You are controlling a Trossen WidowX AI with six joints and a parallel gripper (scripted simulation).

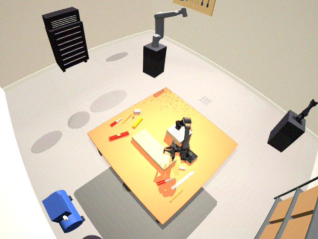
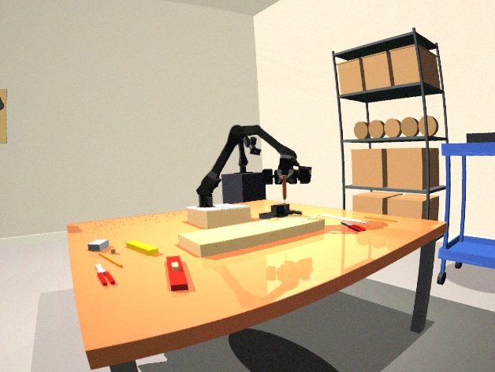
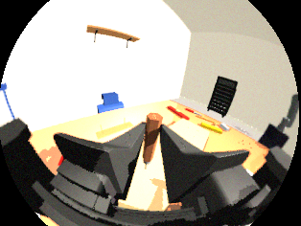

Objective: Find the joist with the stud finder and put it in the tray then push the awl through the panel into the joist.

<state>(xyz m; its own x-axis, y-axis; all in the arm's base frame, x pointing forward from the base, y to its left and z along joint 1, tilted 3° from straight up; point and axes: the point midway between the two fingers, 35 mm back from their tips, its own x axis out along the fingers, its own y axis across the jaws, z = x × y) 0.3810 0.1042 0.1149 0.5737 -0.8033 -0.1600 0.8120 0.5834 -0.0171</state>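
The awl is 6 cm below my gripper tip. From my gripper tip the other things lie so: dark stud finder 21 cm behind, 19 cm to the left, 15 cm below; then dark tray 21 cm behind, 20 cm to the left, 18 cm below; then white ruler 7 cm ahead, 31 cm to the left, 20 cm below.
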